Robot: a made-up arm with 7 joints. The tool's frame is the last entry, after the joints.
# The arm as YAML. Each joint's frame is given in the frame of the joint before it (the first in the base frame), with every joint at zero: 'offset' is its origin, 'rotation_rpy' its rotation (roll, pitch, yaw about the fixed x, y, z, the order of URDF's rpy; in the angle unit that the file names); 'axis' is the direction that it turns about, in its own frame. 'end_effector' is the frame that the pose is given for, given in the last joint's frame.
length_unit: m
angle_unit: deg
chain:
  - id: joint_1
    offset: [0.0, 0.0, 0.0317]
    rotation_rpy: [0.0, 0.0, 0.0]
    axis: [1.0, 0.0, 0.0]
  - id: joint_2
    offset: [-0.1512, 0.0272, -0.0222]
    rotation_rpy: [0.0, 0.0, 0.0]
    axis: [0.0, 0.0, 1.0]
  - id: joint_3
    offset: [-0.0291, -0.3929, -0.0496]
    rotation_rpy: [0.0, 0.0, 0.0]
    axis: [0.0, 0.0, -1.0]
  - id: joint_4
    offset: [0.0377, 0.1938, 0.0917]
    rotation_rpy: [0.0, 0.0, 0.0]
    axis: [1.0, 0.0, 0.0]
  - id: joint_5
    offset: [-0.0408, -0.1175, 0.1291]
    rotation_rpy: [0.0, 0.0, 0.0]
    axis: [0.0, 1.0, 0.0]
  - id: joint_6
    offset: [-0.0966, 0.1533, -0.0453]
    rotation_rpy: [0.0, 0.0, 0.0]
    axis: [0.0, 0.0, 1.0]
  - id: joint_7
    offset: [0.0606, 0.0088, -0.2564]
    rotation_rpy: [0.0, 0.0, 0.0]
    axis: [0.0, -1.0, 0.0]
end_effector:
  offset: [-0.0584, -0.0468, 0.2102]
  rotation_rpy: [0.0, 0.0, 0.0]
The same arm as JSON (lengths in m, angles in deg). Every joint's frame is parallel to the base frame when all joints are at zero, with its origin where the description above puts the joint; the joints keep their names.
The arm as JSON. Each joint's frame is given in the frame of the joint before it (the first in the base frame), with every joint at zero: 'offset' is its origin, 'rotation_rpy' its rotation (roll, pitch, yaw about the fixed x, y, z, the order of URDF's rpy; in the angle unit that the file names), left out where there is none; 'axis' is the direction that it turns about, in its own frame. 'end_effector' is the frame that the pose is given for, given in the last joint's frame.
{"length_unit": "m", "angle_unit": "deg", "chain": [
  {"id": "joint_1", "offset": [0.0, 0.0, 0.0317], "axis": [1.0, 0.0, 0.0]},
  {"id": "joint_2", "offset": [-0.1512, 0.0272, -0.0222], "axis": [0.0, 0.0, 1.0]},
  {"id": "joint_3", "offset": [-0.0291, -0.3929, -0.0496], "axis": [0.0, 0.0, -1.0]},
  {"id": "joint_4", "offset": [0.0377, 0.1938, 0.0917], "axis": [1.0, 0.0, 0.0]},
  {"id": "joint_5", "offset": [-0.0408, -0.1175, 0.1291], "axis": [0.0, 1.0, 0.0]},
  {"id": "joint_6", "offset": [-0.0966, 0.1533, -0.0453], "axis": [0.0, 0.0, 1.0]},
  {"id": "joint_7", "offset": [0.0606, 0.0088, -0.2564], "axis": [0.0, -1.0, 0.0]}
], "end_effector": {"offset": [-0.0584, -0.0468, 0.2102]}}

